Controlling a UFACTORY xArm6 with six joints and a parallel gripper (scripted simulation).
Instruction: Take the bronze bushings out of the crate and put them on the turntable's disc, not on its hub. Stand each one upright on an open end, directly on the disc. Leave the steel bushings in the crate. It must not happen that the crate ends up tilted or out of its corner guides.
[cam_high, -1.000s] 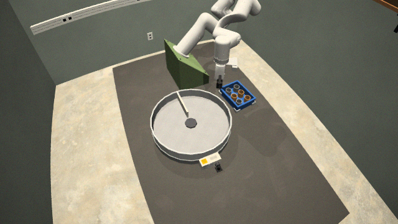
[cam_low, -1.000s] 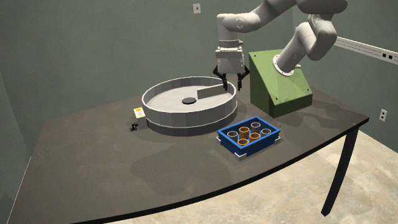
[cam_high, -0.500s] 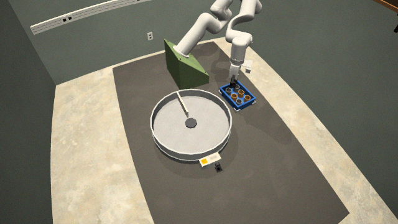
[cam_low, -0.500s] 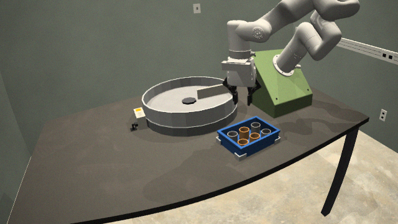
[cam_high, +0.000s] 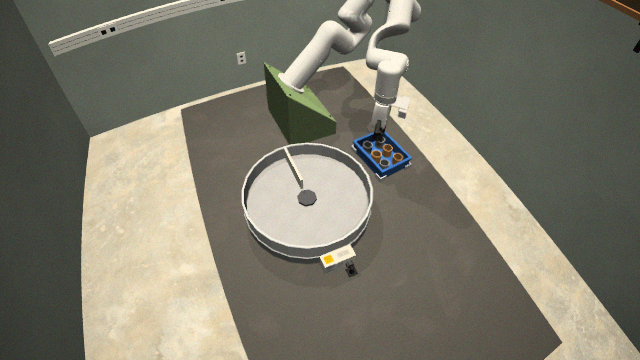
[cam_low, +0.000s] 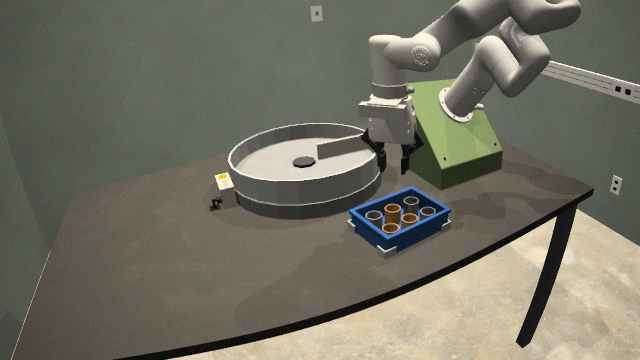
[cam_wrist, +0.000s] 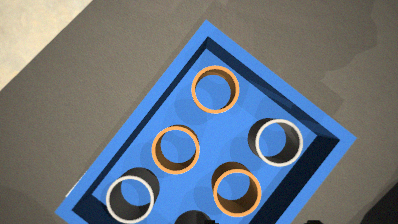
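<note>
Now: the blue crate 130 mm below my hand, 30 mm to the left of it and 10 mm behind it. From my hand the other things lie so: grey turntable disc 310 mm to the right, 140 mm ahead, 100 mm below.
</note>
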